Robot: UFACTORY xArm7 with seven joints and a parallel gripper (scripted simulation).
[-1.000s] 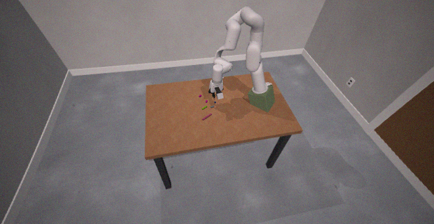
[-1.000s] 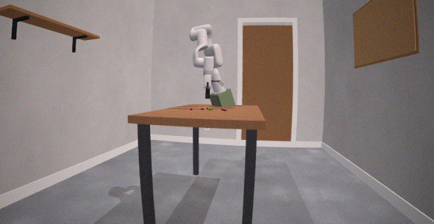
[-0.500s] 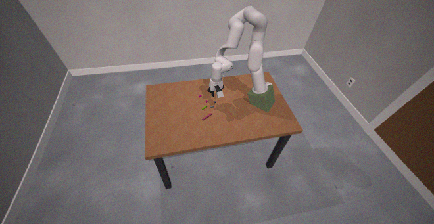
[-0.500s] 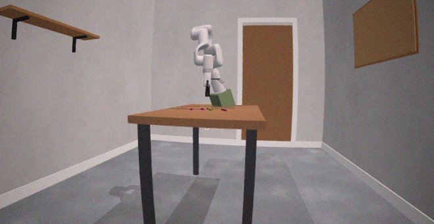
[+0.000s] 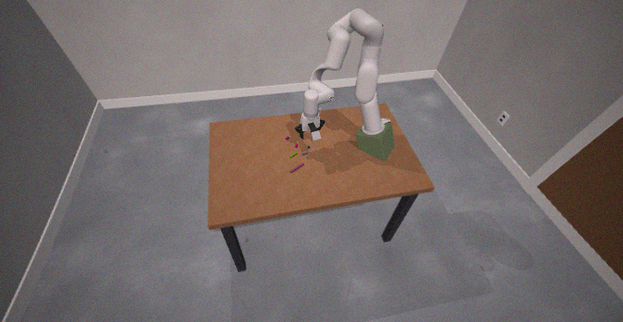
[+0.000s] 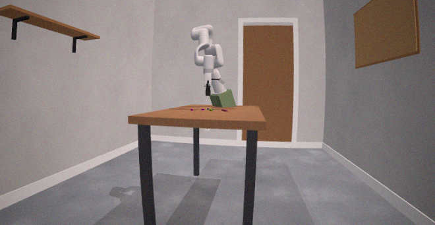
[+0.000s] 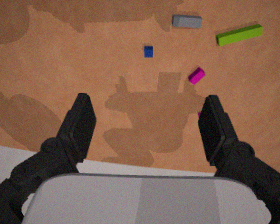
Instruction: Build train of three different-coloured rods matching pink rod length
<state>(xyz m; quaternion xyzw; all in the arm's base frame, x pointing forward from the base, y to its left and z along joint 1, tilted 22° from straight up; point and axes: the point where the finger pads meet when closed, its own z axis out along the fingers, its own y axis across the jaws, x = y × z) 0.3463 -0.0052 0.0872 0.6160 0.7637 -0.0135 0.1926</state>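
My hand is 30 mm short of the grey rod, 40 mm to the right of it and 110 mm above it. Round my hand: lime rod: 100 mm ahead, 40 mm to the left, 110 mm below; pink rod: 90 mm ahead, 140 mm to the left, 110 mm below; blue rod: 110 mm below.
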